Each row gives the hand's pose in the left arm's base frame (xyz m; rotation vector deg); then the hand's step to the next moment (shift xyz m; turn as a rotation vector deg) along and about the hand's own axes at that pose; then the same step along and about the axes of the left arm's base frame.
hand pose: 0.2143 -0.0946 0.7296 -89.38 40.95 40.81
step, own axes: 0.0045 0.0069 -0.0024 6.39 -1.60 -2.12
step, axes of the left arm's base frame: -0.0025 -0.0032 -0.0075 5.32 -2.26 -3.81
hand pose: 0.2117 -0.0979 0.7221 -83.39 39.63 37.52
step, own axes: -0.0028 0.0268 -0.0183 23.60 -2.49 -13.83
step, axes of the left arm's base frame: -0.0226 -0.0178 -0.0153 16.89 -14.28 -16.28
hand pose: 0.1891 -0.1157 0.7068 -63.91 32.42 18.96
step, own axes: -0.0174 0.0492 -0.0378 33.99 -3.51 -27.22
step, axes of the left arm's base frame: -0.0496 -0.0136 -0.0388 22.39 -27.18 -25.86
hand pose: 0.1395 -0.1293 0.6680 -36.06 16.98 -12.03
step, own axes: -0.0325 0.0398 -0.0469 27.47 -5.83 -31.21
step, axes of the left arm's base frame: -0.0420 0.0150 -0.0534 14.71 -29.36 -26.16
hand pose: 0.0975 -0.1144 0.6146 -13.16 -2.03 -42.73
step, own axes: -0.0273 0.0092 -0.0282 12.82 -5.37 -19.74
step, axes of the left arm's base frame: -0.0152 0.0186 -0.0324 4.82 -16.72 -16.74
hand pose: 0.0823 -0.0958 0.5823 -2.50 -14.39 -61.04
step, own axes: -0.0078 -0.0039 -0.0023 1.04 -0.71 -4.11
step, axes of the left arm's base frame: -0.0065 0.0045 -0.0043 0.61 -1.88 -3.82
